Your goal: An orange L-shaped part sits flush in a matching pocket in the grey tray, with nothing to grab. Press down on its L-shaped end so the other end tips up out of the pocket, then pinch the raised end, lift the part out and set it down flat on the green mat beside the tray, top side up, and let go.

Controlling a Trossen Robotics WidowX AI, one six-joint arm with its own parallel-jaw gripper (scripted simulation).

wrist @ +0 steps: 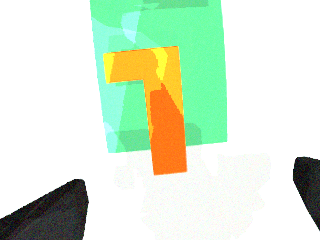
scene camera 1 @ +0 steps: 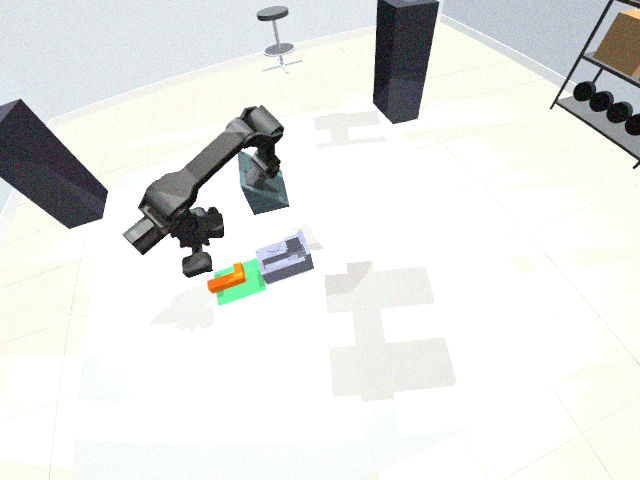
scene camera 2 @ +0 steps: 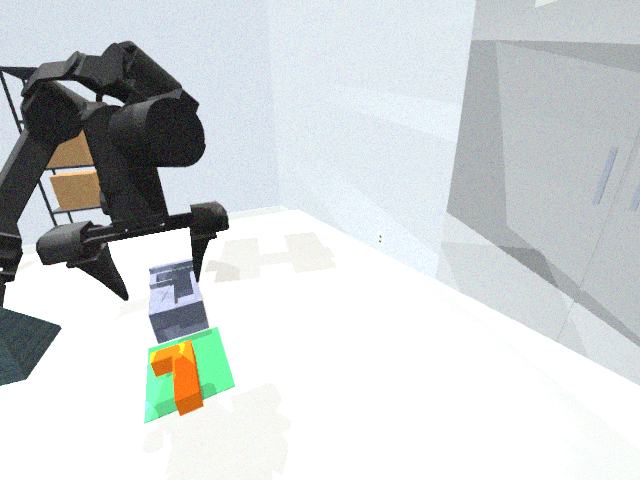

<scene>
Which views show my gripper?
The wrist view, scene camera 1 and scene camera 2: all of them.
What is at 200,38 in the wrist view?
A green mat.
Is my gripper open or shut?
Open.
</scene>
